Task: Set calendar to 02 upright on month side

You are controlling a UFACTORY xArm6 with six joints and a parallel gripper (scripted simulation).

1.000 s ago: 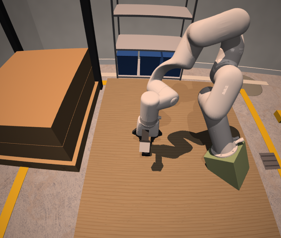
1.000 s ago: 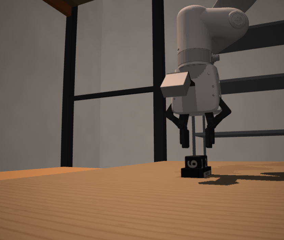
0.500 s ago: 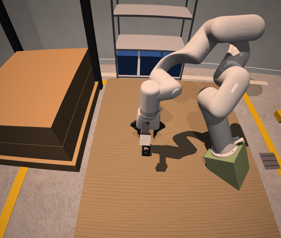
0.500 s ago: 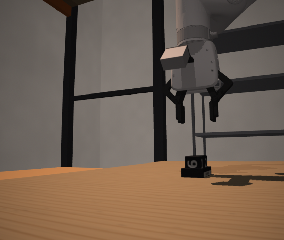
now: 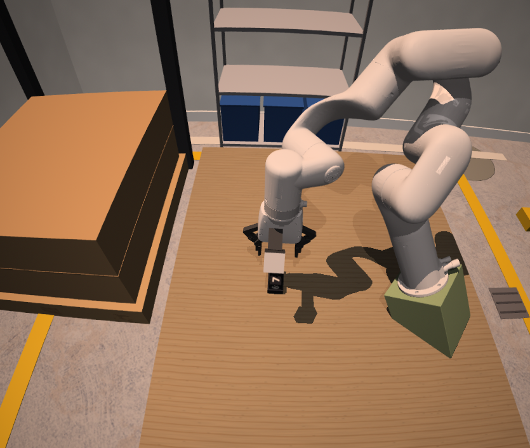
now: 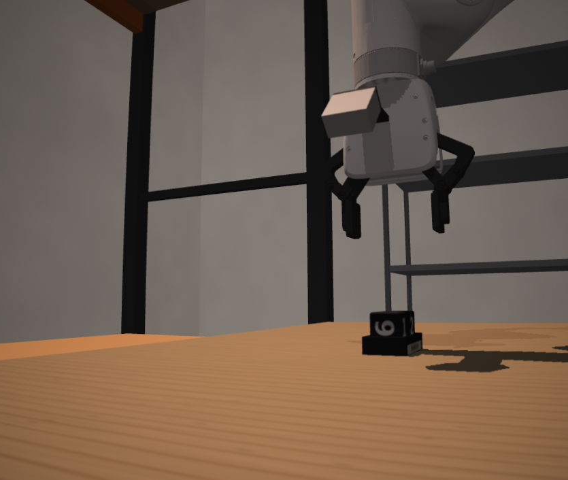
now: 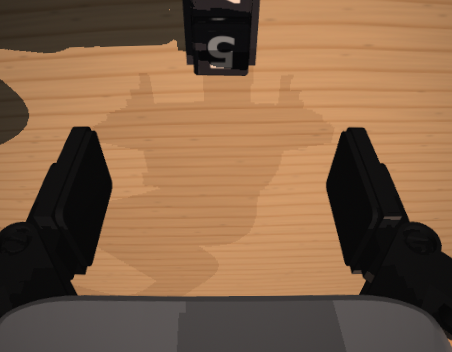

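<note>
My gripper is now 100 mm above the cube and 30 mm to the right of it. Also, from my hand: black calendar tray 120 mm below, 20 mm to the left.
</note>
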